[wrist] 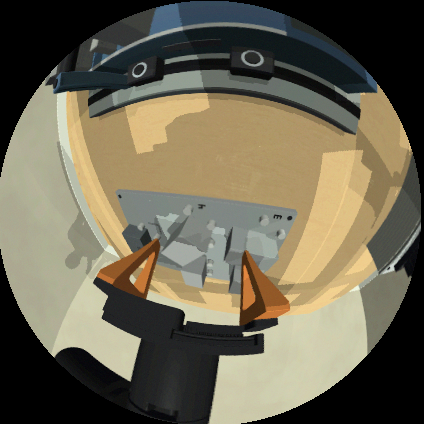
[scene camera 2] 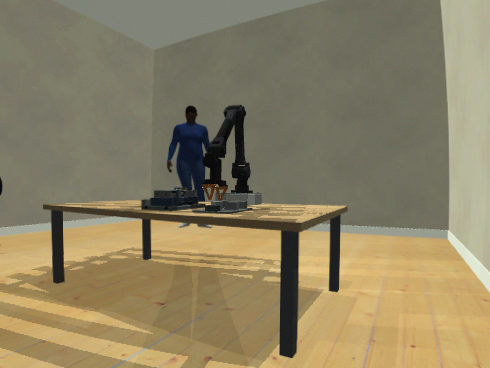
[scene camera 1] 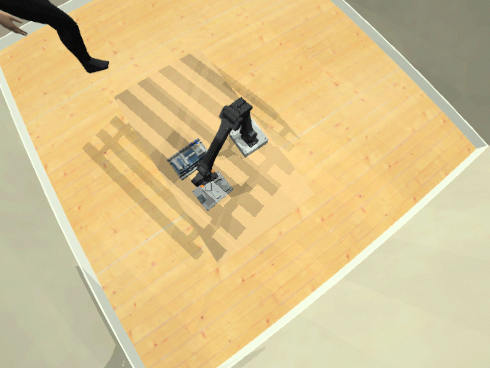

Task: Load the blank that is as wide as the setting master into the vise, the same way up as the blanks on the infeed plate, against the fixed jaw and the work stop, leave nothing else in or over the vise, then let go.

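Frame: origin at the arm's base, x ahead, y left, z up, level; metres.
Seen in the pictures: gripper, fingertip midpoint: (wrist: 199,248) (scene camera 2: 215,200) (scene camera 1: 209,181); arm's base, link origin: (scene camera 2: 241,192) (scene camera 1: 249,139).
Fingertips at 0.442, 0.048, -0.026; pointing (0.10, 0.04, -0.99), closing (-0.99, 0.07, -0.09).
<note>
Pixels of each thing's top centre, then the offset from my fingertips to it, as dx, dy, dz. "spot": a spot on its surface instead. Level surfaces: height alone.
- infeed plate, surface spot: (wrist: 160,201) spot: +0.062, -0.027, -0.040
- small dark block, top centre: (wrist: 135,246) (scene camera 2: 212,205) +0.126, +0.056, -0.015
- tilted-looking light block, top centre: (wrist: 180,252) +0.027, +0.023, -0.004
- pale wide block, top centre: (wrist: 250,261) -0.058, +0.017, -0.004
- grey vise, top centre: (scene camera 2: 174,189) (scene camera 1: 187,155) -0.002, -0.243, +0.051
- vise's grey base rail, surface spot: (wrist: 225,86) spot: -0.019, -0.149, -0.028
- blue handle, surface spot: (wrist: 92,81) spot: +0.066, -0.170, +0.021
- table, surface height: dz -0.048
My gripper (scene camera 1: 207,179) (scene camera 2: 215,198) (wrist: 199,248) is open and empty, its orange fingers pointing down above the infeed plate (wrist: 160,201). Several grey blanks stand on the plate. In the wrist view a small dark block (wrist: 135,236) is by the left finger, a tilted-looking light block (wrist: 184,253) is between the fingers' lines of view, and a pale wide block (wrist: 261,246) is at the right finger. The blue and grey vise (scene camera 1: 187,159) (scene camera 2: 172,200) (wrist: 320,56) is beside the plate; its jaws are outside the wrist view. I cannot tell which piece is the setting master.
The vise's grey base rail (wrist: 225,86) with two black clamps (wrist: 146,70) (wrist: 252,61) runs across the top of the wrist view. A blue handle (wrist: 92,81) sticks out at its left. The arm's base plate (scene camera 1: 257,146) is on the other side. A person (scene camera 2: 191,142) stands behind the table (scene camera 2: 270,220).
</note>
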